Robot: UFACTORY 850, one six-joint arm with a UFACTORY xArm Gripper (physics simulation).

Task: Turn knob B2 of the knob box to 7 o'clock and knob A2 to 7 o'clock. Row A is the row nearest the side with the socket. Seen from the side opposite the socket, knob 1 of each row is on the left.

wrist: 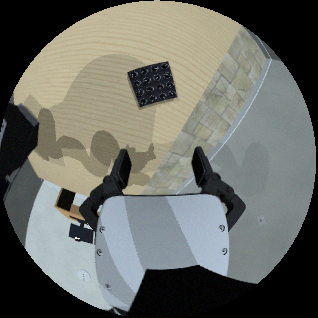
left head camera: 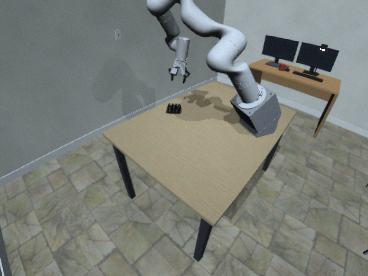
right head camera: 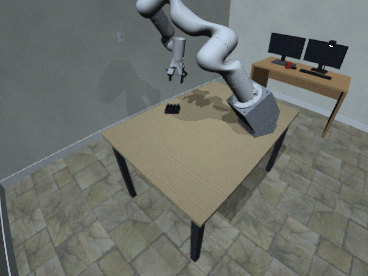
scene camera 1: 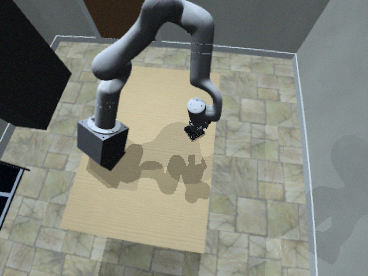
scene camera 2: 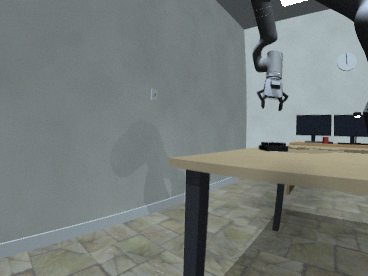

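Observation:
The black knob box [left head camera: 174, 108] [right head camera: 172, 108] [scene camera 2: 273, 146] [wrist: 152, 84] lies flat on the table, near the edge on the wall side. In the wrist view its top shows a square grid of round black knobs; the socket, the row letters and the knob pointers are too small to tell. In scene camera 1 the gripper and wrist overlap the box. My gripper [left head camera: 179, 79] [right head camera: 176, 79] [scene camera 2: 272, 107] [wrist: 160, 154] is open and empty, pointing down, high above the table and apart from the box.
The wooden table [left head camera: 200, 165] [right head camera: 190, 165] [scene camera 1: 130, 220] carries the grey robot base [left head camera: 262, 115] [right head camera: 260, 117] [scene camera 1: 102, 145]. A grey wall [left head camera: 65, 75] [scene camera 2: 75, 100] stands beyond the table edge near the box. A desk [left head camera: 300, 80] with monitors stands behind the base.

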